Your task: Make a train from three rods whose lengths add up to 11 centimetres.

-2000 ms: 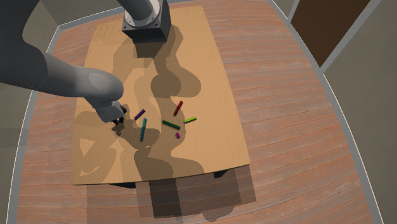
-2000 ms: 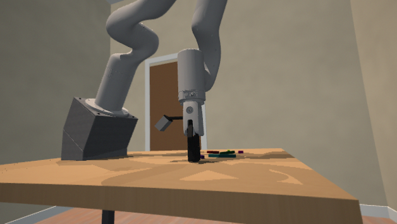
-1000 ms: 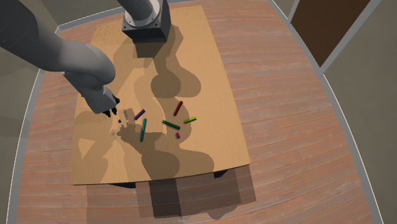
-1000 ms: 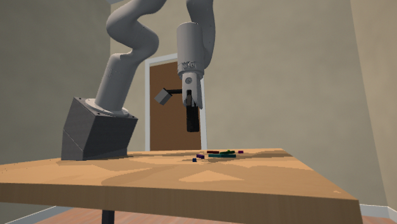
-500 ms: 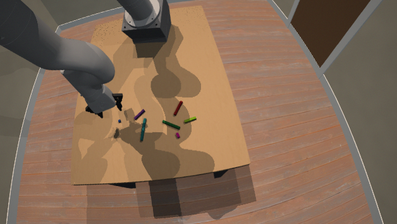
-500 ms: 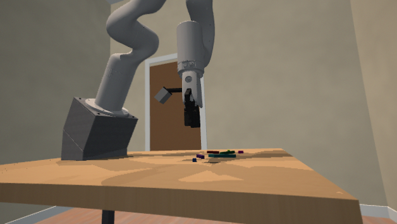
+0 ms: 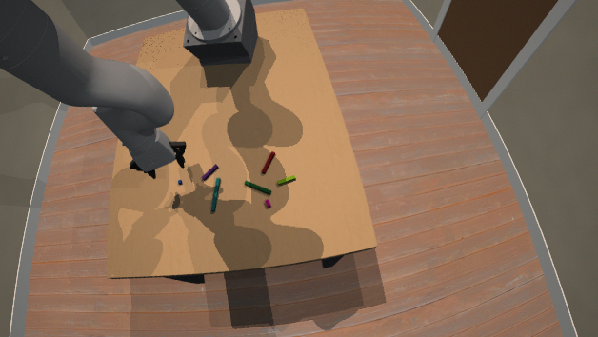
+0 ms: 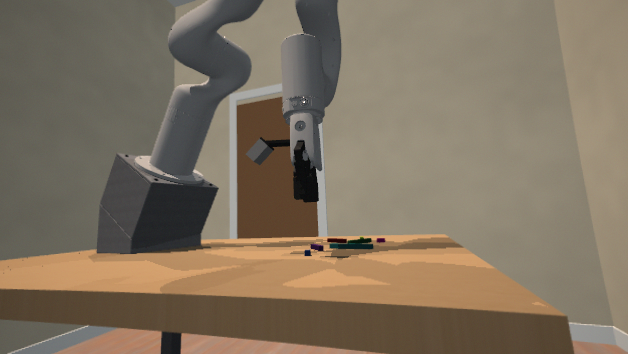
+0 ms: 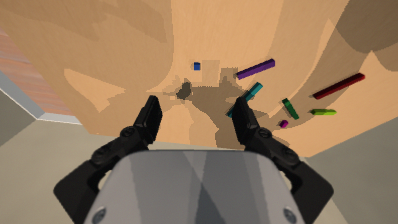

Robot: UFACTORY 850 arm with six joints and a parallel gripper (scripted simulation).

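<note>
Now: the magenta rod 6 cm ahead of my hand, 27 cm to the left of it and 11 cm below it. Round my hand: turquoise rod: 4 cm ahead, 12 cm to the left, 11 cm below; then small blue rod: 11 cm below; then purple rod: 3 cm behind, 9 cm to the left, 11 cm below.
</note>
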